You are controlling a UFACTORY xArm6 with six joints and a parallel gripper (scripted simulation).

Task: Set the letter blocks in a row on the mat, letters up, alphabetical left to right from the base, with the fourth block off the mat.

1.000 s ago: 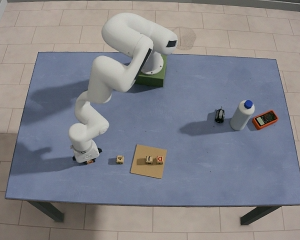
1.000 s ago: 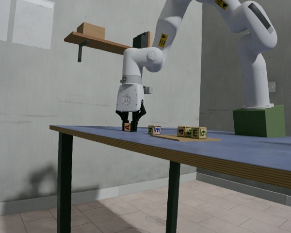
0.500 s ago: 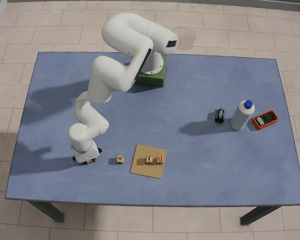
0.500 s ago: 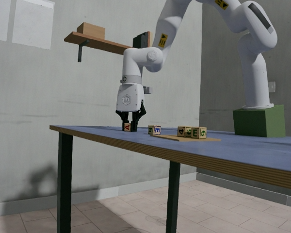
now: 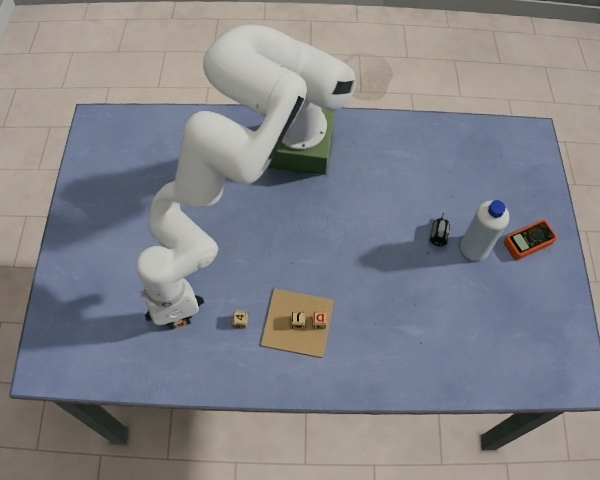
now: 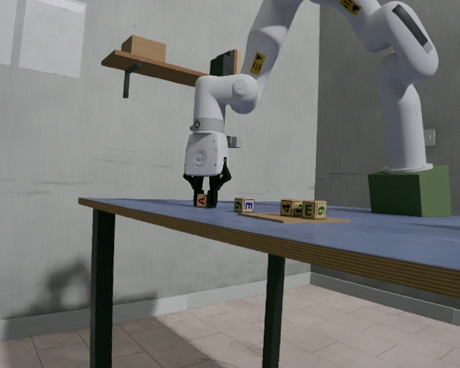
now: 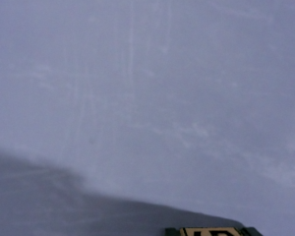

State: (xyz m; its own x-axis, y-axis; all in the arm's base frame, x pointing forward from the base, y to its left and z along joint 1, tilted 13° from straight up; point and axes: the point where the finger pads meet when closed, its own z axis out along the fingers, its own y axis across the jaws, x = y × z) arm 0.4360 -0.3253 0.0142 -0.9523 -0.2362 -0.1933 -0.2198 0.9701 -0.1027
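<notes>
My gripper is now 270 mm to the right of the tan mat, 30 mm short of it and 20 mm above it. Round my hand: black object (640 mm to the left, 160 mm behind); then wooden block (310 mm to the left, 40 mm ahead); then orange multimeter (860 mm to the left, 110 mm behind, 10 mm below).
</notes>
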